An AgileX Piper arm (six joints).
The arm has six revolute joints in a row. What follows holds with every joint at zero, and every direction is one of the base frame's. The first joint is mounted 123 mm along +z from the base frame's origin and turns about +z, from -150 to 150 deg. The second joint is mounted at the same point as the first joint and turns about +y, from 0 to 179.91 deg. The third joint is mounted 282.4 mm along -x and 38.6 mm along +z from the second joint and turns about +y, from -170 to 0 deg. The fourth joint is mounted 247.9 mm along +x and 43.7 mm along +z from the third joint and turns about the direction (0.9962, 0, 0.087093), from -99.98 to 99.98 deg. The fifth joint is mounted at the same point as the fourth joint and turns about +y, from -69.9 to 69.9 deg. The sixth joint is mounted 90.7 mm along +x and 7.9 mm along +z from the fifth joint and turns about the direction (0.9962, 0, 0.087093), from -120 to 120 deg. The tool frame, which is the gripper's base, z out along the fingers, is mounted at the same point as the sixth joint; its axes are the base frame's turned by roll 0, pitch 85 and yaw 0 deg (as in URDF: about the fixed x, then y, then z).
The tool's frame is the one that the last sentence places.
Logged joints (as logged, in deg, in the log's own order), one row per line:
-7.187, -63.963, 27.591, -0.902, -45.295, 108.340
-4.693, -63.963, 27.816, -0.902, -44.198, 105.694
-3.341, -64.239, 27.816, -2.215, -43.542, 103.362
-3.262, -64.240, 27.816, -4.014, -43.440, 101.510
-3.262, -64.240, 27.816, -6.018, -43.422, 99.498
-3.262, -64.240, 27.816, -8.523, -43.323, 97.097
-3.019, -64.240, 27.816, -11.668, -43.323, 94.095
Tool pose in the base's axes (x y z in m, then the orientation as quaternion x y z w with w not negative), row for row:
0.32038, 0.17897, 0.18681, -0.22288, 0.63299, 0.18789, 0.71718
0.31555, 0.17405, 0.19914, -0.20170, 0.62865, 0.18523, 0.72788
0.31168, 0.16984, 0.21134, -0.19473, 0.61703, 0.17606, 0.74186
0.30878, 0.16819, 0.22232, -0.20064, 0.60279, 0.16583, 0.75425
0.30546, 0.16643, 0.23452, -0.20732, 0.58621, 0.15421, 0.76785
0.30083, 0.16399, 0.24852, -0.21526, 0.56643, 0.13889, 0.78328
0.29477, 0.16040, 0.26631, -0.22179, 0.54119, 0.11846, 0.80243
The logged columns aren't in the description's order. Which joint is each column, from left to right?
Columns, left to right: joint 4, joint 5, joint 1, joint 6, joint 3, joint 2.
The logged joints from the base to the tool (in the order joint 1, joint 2, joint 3, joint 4, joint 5, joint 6), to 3 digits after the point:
27.591, 108.340, -45.295, -7.187, -63.963, -0.902
27.816, 105.694, -44.198, -4.693, -63.963, -0.902
27.816, 103.362, -43.542, -3.341, -64.239, -2.215
27.816, 101.510, -43.440, -3.262, -64.240, -4.014
27.816, 99.498, -43.422, -3.262, -64.240, -6.018
27.816, 97.097, -43.323, -3.262, -64.240, -8.523
27.816, 94.095, -43.323, -3.019, -64.240, -11.668

